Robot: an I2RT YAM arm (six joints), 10 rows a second.
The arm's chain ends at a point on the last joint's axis. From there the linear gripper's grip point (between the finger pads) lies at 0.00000 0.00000 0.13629 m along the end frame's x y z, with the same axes.
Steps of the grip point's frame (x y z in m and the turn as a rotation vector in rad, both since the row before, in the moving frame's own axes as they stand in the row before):
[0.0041, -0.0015, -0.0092, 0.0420, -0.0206, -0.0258]
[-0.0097, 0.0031, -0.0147, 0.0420, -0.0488, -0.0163]
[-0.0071, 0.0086, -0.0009, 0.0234, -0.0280, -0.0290]
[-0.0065, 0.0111, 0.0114, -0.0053, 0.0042, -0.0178]
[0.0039, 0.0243, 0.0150, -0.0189, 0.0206, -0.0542]
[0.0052, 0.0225, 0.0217, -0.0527, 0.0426, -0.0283]
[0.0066, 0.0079, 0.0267, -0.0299, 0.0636, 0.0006]
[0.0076, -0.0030, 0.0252, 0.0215, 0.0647, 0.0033]
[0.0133, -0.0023, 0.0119, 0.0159, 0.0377, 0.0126]
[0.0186, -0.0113, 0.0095, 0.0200, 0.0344, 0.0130]
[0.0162, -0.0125, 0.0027, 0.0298, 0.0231, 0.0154]
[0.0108, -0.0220, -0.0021, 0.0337, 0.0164, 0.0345]
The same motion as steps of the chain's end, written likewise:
[0.0070, 0.0042, -0.0091, 0.0420, -0.0206, -0.0258]
[-0.0030, 0.0088, -0.0144, 0.0420, -0.0488, -0.0163]
[-0.0032, 0.0117, -0.0008, 0.0234, -0.0280, -0.0290]
[-0.0071, 0.0104, 0.0114, -0.0053, 0.0042, -0.0178]
[0.0010, 0.0218, 0.0151, -0.0189, 0.0206, -0.0542]
[-0.0007, 0.0154, 0.0220, -0.0527, 0.0426, -0.0283]
[-0.0021, 0.0038, 0.0270, -0.0299, 0.0636, 0.0006]
[-0.0012, -0.0001, 0.0255, 0.0215, 0.0647, 0.0033]
[0.0081, -0.0002, 0.0120, 0.0159, 0.0377, 0.0126]
[0.0139, -0.0086, 0.0096, 0.0200, 0.0344, 0.0130]
[0.0130, -0.0085, 0.0028, 0.0298, 0.0231, 0.0154]
[0.0085, -0.0174, -0.0020, 0.0337, 0.0164, 0.0345]

